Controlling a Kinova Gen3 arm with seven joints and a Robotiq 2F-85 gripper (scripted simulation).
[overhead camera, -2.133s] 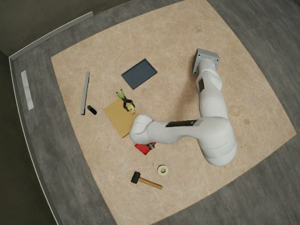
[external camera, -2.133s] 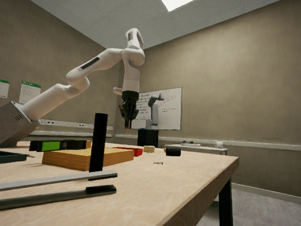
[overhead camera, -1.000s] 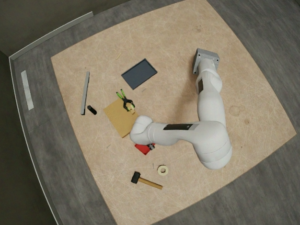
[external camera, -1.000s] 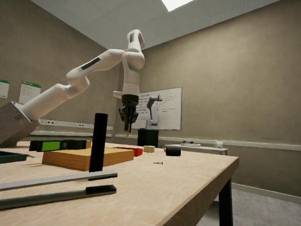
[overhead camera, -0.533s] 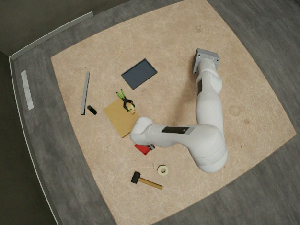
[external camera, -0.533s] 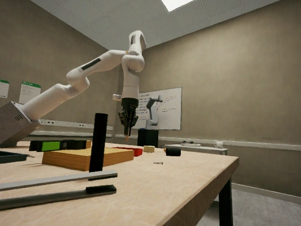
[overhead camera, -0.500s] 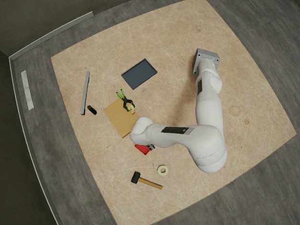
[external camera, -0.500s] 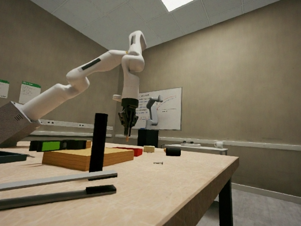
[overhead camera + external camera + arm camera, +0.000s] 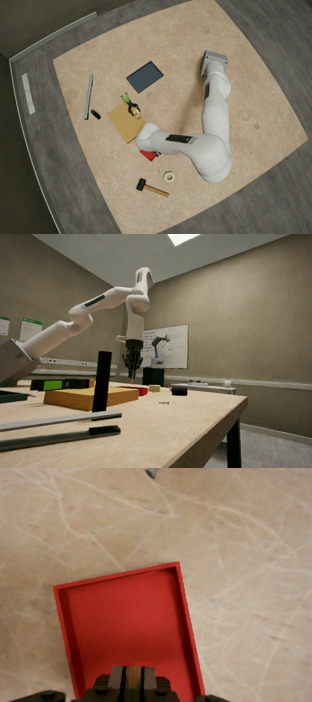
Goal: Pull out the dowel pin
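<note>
My hand is 7 cm above the red block. The rest, counted from my hand: wooden bench board (17 cm to the right, 11 cm ahead, 5 cm below); then dowel pin (2 cm below); then small wooden block (19 cm to the right, 5 cm ahead, 4 cm below).
</note>
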